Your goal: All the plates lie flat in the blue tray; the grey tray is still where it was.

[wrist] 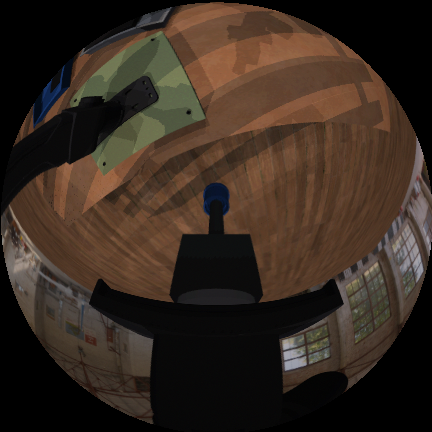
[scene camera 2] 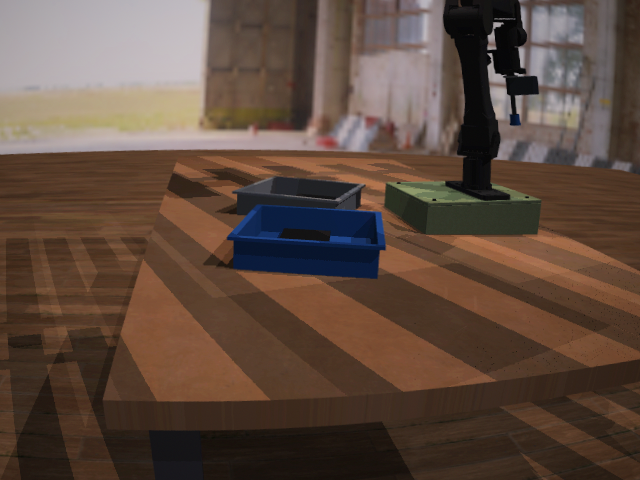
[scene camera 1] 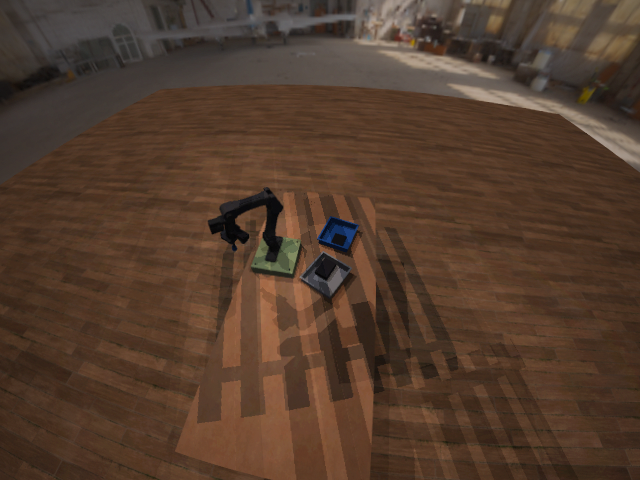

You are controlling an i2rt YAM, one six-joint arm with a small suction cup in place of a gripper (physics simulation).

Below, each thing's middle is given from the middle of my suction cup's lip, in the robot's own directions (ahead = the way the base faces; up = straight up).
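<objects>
Counting from my suction cup, I find the grey tray point(scene camera 2: 281, 191) 200 mm below it, 530 mm ahead of it and 20 mm to the left of it. The blue tray point(scene camera 2: 356, 237) is a good way below my suction cup, and it is also far ahead of it and far to the left of it.
</objects>
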